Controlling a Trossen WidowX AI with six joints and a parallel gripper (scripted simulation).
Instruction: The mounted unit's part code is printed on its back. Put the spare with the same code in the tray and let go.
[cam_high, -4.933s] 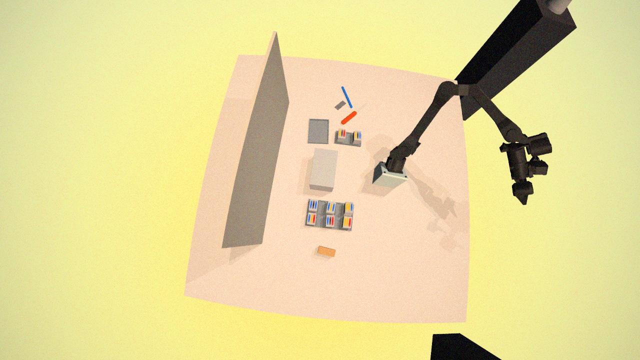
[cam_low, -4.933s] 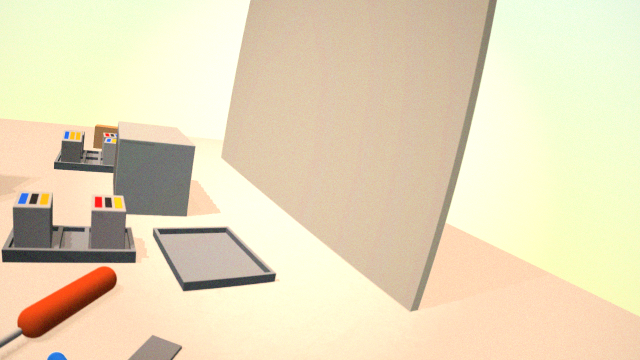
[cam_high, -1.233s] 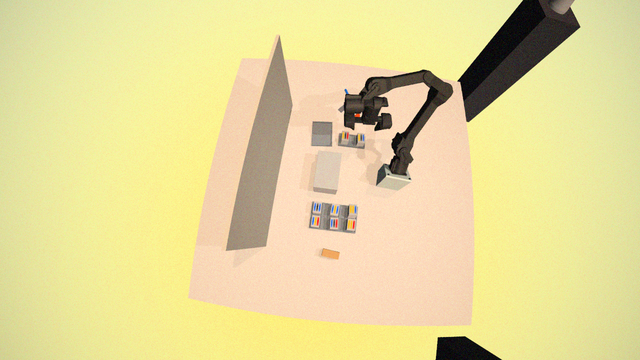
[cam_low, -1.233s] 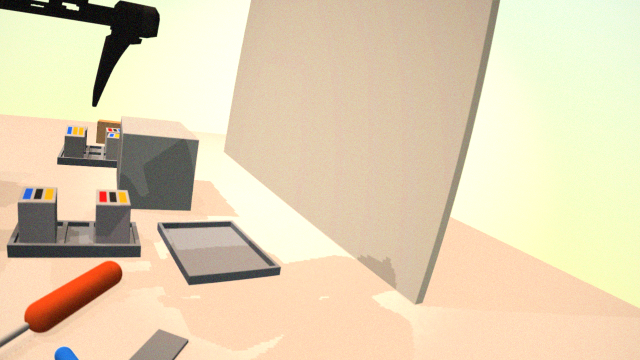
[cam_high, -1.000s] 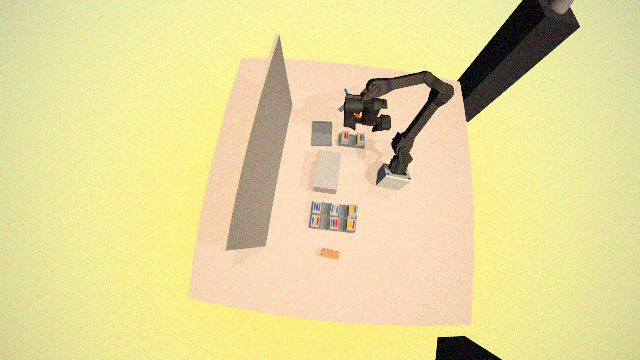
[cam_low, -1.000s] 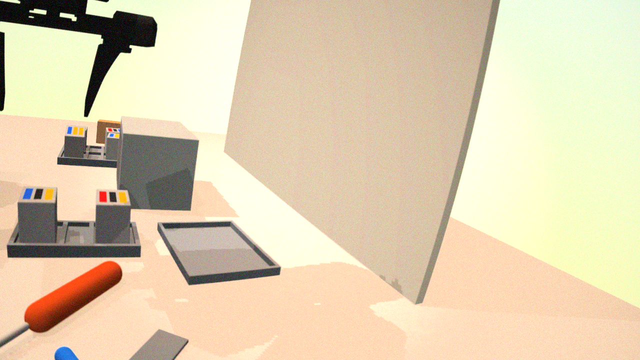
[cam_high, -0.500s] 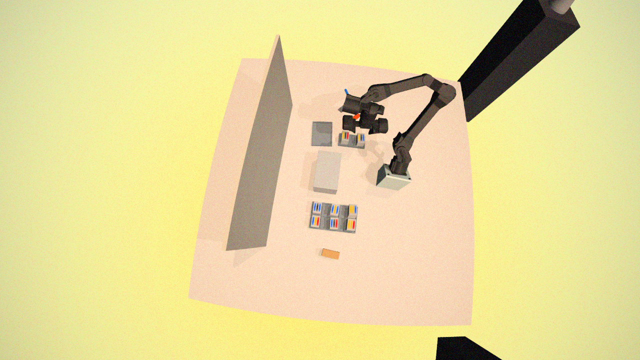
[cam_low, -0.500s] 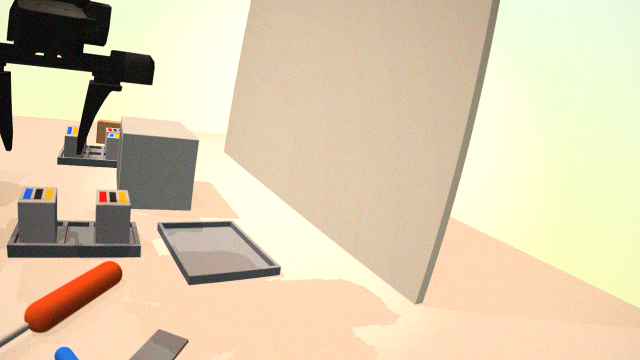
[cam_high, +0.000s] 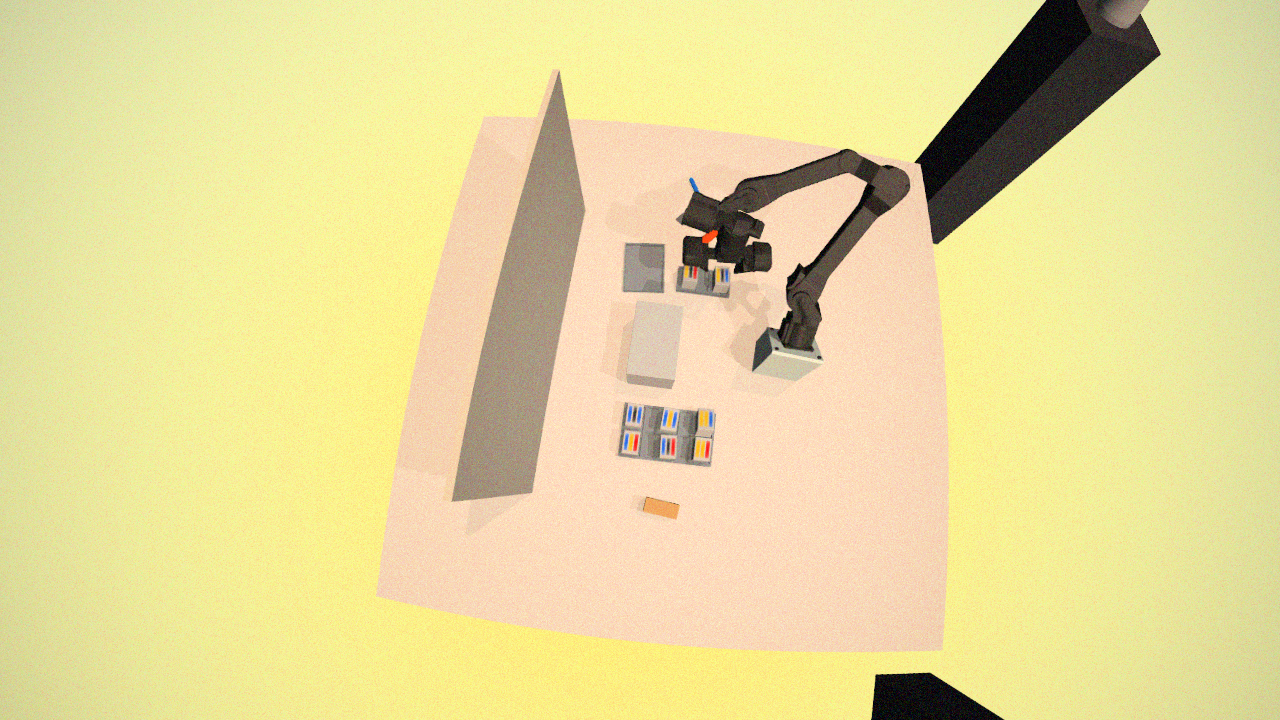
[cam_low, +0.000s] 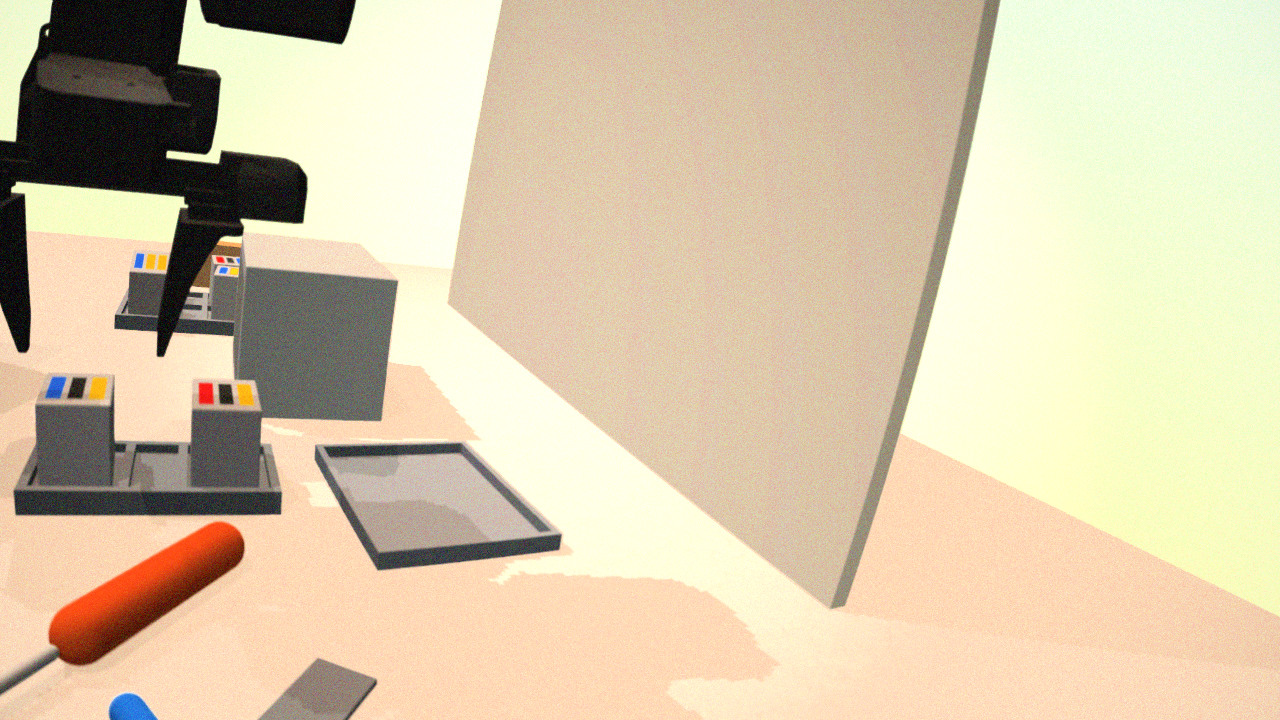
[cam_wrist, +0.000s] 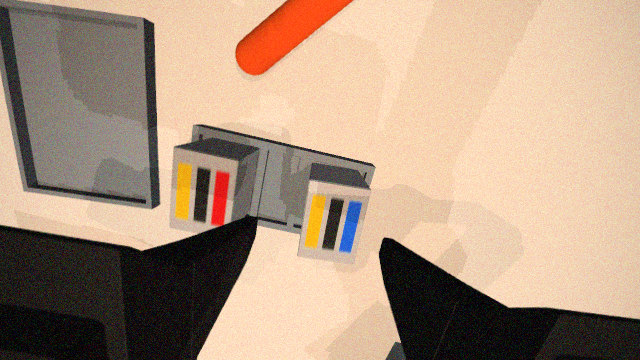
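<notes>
The rack is 6 cm below my gripper tip and 3 cm ahead of it. From my gripper tip the other things lie so: grey tray: 17 cm ahead, 7 cm below, 2 cm to the right; wall panel: 36 cm ahead, 18 cm to the left, 15 cm above; mounted unit: 19 cm to the left, 13 cm ahead, 2 cm below.
</notes>
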